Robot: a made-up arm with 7 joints. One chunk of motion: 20 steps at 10 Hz.
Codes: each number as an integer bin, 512 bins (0 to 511) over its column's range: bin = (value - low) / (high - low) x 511, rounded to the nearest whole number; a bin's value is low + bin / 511 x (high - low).
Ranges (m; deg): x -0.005..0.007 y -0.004..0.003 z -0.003..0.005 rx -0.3..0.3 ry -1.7..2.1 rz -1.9..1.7
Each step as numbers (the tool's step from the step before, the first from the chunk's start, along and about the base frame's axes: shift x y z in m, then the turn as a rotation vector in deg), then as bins.
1 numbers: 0.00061 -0.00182 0.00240 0.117 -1.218 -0.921
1 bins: 239 159 345 355 65 139
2 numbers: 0.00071 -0.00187 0.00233 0.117 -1.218 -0.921
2 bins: 243 155 340 355 65 139
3 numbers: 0.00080 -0.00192 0.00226 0.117 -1.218 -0.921
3 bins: 247 152 336 355 65 139
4 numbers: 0.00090 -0.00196 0.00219 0.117 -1.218 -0.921
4 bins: 251 149 332 355 65 139
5 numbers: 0.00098 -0.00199 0.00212 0.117 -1.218 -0.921
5 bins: 255 147 327 355 65 139
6 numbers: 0.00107 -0.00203 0.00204 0.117 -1.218 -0.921
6 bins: 258 144 322 355 65 139
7 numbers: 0.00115 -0.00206 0.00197 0.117 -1.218 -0.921
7 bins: 262 142 317 355 65 139
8 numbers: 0.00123 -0.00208 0.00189 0.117 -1.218 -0.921
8 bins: 265 140 312 355 65 139
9 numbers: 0.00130 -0.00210 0.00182 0.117 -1.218 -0.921
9 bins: 268 139 308 355 65 139
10 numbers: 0.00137 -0.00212 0.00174 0.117 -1.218 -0.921
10 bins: 271 137 303 355 65 139
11 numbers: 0.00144 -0.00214 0.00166 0.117 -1.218 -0.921
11 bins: 274 136 298 355 65 139
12 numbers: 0.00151 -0.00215 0.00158 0.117 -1.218 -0.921
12 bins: 277 135 293 355 65 139
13 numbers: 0.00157 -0.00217 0.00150 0.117 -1.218 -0.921
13 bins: 280 134 287 355 65 139
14 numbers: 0.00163 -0.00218 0.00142 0.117 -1.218 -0.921
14 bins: 282 133 282 355 65 139
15 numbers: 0.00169 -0.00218 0.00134 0.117 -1.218 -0.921
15 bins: 285 133 277 355 65 139
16 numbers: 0.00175 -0.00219 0.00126 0.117 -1.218 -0.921
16 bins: 287 132 272 355 65 139
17 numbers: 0.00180 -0.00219 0.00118 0.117 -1.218 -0.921
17 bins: 290 132 267 355 65 139
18 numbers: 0.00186 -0.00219 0.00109 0.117 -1.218 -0.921
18 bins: 292 132 261 355 65 139
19 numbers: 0.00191 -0.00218 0.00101 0.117 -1.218 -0.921
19 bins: 294 133 256 355 65 139
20 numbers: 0.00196 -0.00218 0.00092 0.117 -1.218 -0.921
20 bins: 296 133 250 355 65 139
